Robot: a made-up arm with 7 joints. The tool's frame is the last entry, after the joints.
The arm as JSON. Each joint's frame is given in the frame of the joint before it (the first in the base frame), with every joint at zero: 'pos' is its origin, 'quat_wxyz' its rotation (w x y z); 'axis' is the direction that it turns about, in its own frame. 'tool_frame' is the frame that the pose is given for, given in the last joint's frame.
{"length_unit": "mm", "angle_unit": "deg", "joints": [
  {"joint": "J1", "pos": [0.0, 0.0, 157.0], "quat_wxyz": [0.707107, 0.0, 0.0, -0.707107], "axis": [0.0, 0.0, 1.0]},
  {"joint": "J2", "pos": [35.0, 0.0, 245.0], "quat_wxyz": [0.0, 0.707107, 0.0, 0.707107], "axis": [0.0, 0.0, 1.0]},
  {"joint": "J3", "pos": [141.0, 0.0, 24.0], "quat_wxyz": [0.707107, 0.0, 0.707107, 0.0], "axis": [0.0, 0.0, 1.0]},
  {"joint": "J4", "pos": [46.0, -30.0, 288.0], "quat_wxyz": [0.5, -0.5, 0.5, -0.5], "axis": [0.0, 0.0, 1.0]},
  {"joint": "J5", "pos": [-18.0, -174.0, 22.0], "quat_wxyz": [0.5, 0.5, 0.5, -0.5], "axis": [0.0, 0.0, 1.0]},
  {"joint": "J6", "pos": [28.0, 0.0, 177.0], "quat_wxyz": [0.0, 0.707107, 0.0, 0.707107], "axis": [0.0, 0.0, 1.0]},
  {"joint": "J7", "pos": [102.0, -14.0, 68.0], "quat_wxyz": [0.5, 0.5, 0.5, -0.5], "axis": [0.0, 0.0, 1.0]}
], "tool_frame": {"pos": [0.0, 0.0, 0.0], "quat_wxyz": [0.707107, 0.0, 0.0, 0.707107]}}
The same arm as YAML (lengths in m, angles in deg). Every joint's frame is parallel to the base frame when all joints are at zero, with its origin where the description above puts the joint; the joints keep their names.
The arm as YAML. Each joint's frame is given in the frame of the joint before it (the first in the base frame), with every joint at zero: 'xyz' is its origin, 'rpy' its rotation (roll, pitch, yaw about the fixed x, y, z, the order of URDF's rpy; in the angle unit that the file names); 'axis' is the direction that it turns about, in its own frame. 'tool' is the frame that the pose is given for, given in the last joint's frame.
units:
  length: m
  angle: deg
joints:
  - name: J1
    type: revolute
    origin:
      xyz: [0.0, 0.0, 0.157]
      rpy: [0.0, 0.0, 0.0]
    axis: [0.0, 0.0, 1.0]
  - name: J2
    type: revolute
    origin:
      xyz: [0.0, -0.035, 0.245]
      rpy: [0.0, 0.0, 0.0]
    axis: [0.0, -1.0, 0.0]
  - name: J3
    type: revolute
    origin:
      xyz: [0.0, -0.024, 0.141]
      rpy: [0.0, 0.0, 0.0]
    axis: [0.0, 0.0, 1.0]
  - name: J4
    type: revolute
    origin:
      xyz: [0.03, 0.046, 0.288]
      rpy: [0.0, 0.0, 0.0]
    axis: [0.0, 1.0, 0.0]
  - name: J5
    type: revolute
    origin:
      xyz: [-0.018, 0.022, 0.174]
      rpy: [0.0, 0.0, 0.0]
    axis: [0.0, 0.0, 1.0]
  - name: J6
    type: revolute
    origin:
      xyz: [0.0, -0.028, 0.177]
      rpy: [0.0, 0.0, 0.0]
    axis: [0.0, -1.0, 0.0]
  - name: J7
    type: revolute
    origin:
      xyz: [0.014, -0.068, 0.102]
      rpy: [0.0, 0.0, 0.0]
    axis: [1.0, 0.0, 0.0]
tool:
  origin:
    xyz: [0.0, 0.0, 0.0]
    rpy: [180.0, -90.0, 0.0]

